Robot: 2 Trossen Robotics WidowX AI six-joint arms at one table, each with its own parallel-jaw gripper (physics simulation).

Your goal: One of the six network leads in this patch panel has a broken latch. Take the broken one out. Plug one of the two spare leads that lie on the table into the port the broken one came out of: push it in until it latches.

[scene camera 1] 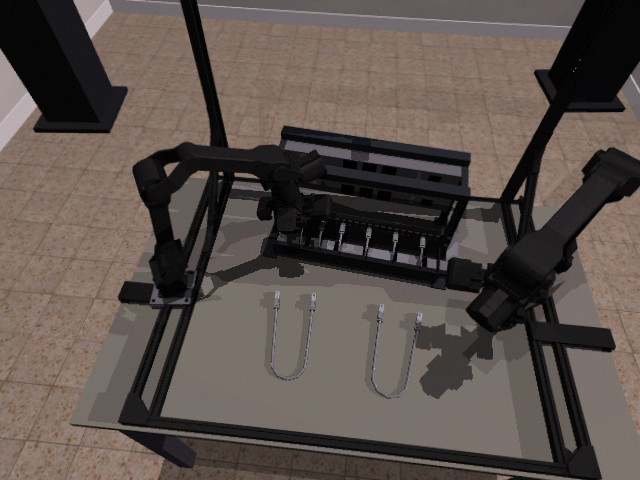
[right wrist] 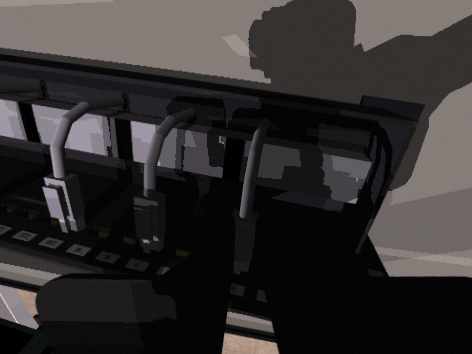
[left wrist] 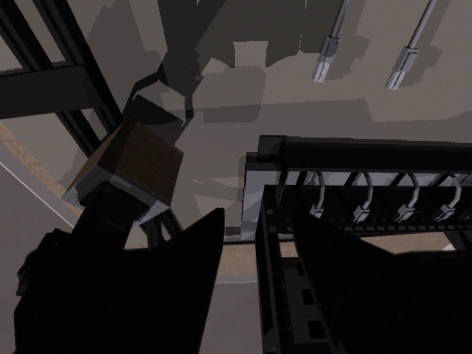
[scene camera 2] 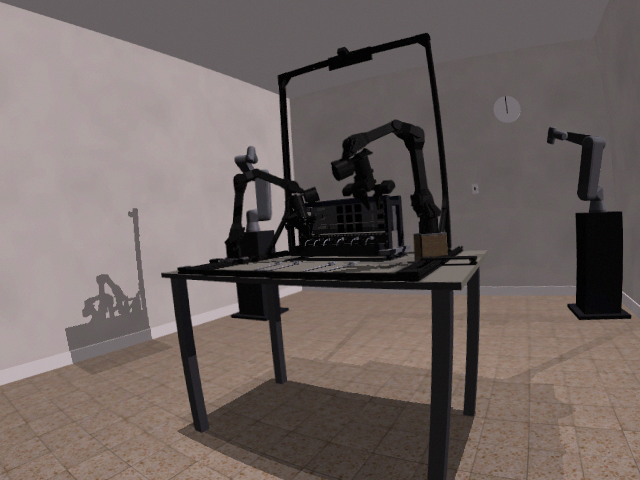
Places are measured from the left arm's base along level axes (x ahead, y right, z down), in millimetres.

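Pixels of known places: left gripper, between the fingertips: [scene camera 1: 481, 282] [left wrist: 257, 216] [scene camera 2: 374, 209]; right gripper, between the fingertips: [right wrist: 244, 225] [scene camera 2: 309, 239]; left arm's base, origin of its link: [left wrist: 115, 204] [scene camera 2: 429, 233]; right arm's base, origin of its link: [scene camera 1: 173, 286] [scene camera 2: 233, 258].
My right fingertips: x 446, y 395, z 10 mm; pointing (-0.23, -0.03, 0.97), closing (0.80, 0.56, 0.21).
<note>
For each thing: its top centre in the pictures, then the offset to it from my right fingertips. "spot": a spot on its surface instead.
- end lead's plug, centre of its top: [right wrist: 237, 262] dx -14, dy +17, dz -3 mm
- neighbouring plug, a spot on its surface: [right wrist: 149, 220] spot: dx -43, dy -25, dz -3 mm
- third plug, a spot on its surface: [right wrist: 64, 202] spot: dx -88, dy -56, dz +1 mm
The patch panel [scene camera 1: 361, 266] [left wrist: 375, 152] [right wrist: 150, 82] holds a row of grey leads with plugs up. My right gripper [right wrist: 244, 225] [scene camera 2: 307, 224] is over the panel's left end in scene camera 1, its fingers closed on both sides of the end lead's plug [right wrist: 244, 240]. That plug is in shadow; its latch is hidden. The neighbouring plug [right wrist: 149, 220] and a third plug [right wrist: 64, 202] stand beside it. My left gripper [left wrist: 257, 216] [scene camera 2: 367, 198] is open and empty, high near the panel's other end. One U-shaped spare lead [scene camera 1: 312, 302] and another spare lead [scene camera 1: 418, 321] [left wrist: 328, 50] lie on the table.
A dark rack frame [scene camera 1: 372, 142] rises behind the row of leads. A wooden block [left wrist: 150, 157] [scene camera 2: 430, 245] is by the left arm's base. Black rails [scene camera 1: 310, 432] frame the table, and uprights [scene camera 1: 202, 67] stand at its back corners.
</note>
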